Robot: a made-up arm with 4 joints. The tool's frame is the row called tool. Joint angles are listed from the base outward. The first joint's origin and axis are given. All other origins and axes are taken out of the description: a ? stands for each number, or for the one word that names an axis. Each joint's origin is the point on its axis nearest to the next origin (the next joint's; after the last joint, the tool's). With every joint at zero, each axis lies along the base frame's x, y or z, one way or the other. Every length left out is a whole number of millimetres.
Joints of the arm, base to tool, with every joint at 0 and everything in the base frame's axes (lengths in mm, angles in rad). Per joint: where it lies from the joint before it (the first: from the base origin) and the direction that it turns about. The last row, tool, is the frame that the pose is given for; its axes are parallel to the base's.
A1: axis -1 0 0 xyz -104 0 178
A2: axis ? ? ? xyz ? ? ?
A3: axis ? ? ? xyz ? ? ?
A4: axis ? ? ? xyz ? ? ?
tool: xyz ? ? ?
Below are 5 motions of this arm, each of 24 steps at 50 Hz.
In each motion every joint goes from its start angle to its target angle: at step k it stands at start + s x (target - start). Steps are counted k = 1, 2, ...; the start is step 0. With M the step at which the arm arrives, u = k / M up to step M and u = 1 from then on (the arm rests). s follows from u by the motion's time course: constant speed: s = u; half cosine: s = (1 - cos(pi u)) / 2; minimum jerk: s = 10 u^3 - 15 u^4 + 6 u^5.
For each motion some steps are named. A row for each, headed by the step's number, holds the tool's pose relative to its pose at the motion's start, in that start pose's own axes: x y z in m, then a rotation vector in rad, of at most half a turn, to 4 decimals.
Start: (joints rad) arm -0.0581 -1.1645 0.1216 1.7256
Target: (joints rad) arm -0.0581 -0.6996 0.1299 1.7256
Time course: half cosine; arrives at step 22
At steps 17, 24:
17: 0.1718 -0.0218 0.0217 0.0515 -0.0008 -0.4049
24: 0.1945 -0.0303 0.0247 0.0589 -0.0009 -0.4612

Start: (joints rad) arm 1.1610 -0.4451 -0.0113 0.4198
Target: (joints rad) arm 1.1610 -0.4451 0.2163 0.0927
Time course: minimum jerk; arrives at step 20
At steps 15, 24:
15: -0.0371 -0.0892 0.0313 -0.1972 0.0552 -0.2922
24: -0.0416 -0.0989 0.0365 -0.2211 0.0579 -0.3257

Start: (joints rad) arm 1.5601 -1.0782 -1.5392 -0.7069
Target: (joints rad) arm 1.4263 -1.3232 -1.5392 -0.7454
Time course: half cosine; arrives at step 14
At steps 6, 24:
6: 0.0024 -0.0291 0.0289 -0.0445 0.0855 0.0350
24: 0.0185 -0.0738 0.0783 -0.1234 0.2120 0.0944

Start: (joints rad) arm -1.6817 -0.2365 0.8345 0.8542
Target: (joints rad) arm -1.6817 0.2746 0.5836 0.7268
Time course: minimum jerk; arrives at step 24
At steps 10, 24:
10: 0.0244 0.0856 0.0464 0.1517 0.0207 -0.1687
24: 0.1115 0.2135 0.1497 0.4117 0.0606 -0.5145

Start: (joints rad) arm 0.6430 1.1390 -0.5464 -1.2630
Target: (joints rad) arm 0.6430 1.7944 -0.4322 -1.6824
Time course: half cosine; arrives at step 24
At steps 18, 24:
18: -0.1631 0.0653 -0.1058 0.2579 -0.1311 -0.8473
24: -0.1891 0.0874 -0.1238 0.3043 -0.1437 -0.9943

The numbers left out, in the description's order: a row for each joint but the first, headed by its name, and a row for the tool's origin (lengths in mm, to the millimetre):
A2: axis 0 0 -1, xyz 0 -214 -98
A3: axis -1 0 0, xyz -427 -27 0
A4: axis 0 0 1, xyz 0 -113 -365
tool: xyz 85 -15 0

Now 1 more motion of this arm.
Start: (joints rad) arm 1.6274 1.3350 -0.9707 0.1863
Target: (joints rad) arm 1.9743 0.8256 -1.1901 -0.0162
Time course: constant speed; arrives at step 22
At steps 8, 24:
8: 0.0041 -0.0399 0.0445 0.0521 0.0863 0.1260
24: 0.0218 -0.1149 0.1420 0.0725 0.2916 0.3088

